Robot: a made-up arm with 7 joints.
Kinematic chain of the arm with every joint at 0, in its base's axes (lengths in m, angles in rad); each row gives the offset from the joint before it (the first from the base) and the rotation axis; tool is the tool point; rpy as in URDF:
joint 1: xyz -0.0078 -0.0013 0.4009 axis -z
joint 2: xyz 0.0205 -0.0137 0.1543 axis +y
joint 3: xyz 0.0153 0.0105 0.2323 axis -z
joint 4: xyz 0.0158 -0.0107 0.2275 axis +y
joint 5: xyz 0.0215 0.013 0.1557 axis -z
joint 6: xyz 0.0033 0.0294 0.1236 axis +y
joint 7: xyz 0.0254 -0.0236 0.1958 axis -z
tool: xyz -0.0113 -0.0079 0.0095 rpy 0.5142 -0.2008 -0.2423
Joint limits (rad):
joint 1: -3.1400..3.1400
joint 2: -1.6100..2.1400
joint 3: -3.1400..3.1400
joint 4: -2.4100..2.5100
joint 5: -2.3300..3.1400
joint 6: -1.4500..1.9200
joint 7: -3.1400..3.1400
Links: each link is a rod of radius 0.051 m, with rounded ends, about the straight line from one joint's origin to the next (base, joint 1, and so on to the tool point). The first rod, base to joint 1, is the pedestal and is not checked.
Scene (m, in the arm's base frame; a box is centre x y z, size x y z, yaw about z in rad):
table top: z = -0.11
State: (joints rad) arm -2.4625 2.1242 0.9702 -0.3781 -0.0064 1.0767 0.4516
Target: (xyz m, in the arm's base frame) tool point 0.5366 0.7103 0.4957
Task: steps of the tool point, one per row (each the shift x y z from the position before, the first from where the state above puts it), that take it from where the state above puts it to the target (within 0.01 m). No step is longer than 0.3 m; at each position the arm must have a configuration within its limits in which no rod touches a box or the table.
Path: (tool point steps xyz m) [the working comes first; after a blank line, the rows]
Joints at the target: -1.1288 1.5614 1.1655 -0.0676 0.1690 0.9876 0.4396
Straight joint move there: clear.

1: 0.1443 0.1773 0.0802
2: 0.2044 0.1243 0.0871
3: 0.2426 0.0512 0.0929
4: 0.2528 -0.0332 0.0970
5: 0.2319 -0.1174 0.0998

